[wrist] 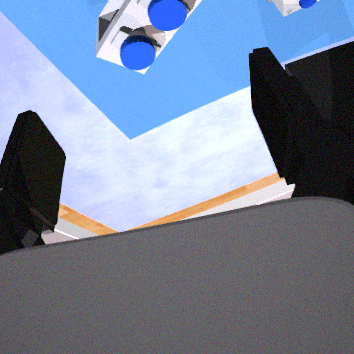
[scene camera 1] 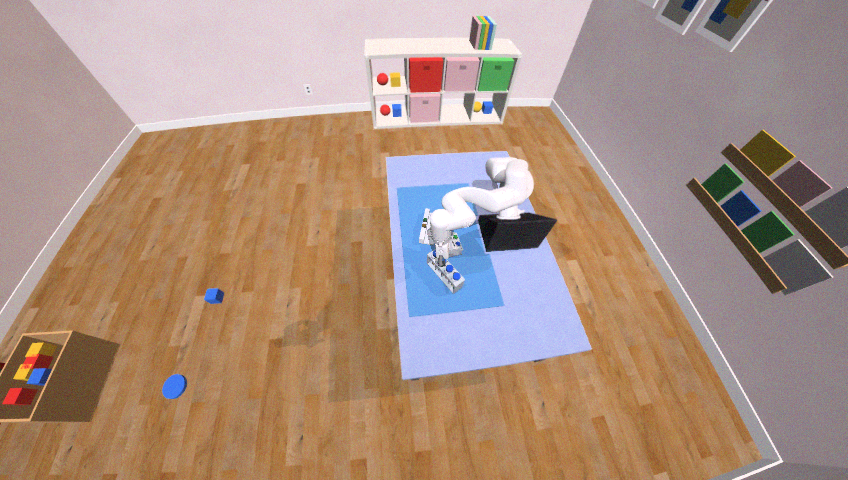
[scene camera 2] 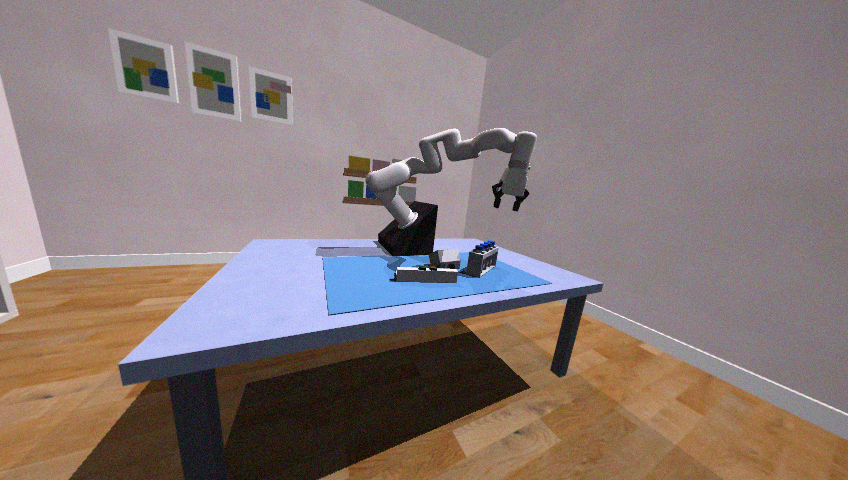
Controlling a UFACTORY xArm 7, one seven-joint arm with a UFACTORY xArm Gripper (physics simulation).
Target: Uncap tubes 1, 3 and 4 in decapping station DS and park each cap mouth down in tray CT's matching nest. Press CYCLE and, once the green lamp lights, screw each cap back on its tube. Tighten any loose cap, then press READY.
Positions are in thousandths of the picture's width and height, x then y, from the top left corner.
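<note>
I can find my gripper (scene camera 2: 596,436) in the scene, and the wrist view has the gripper (wrist: 405,292) too.
</note>
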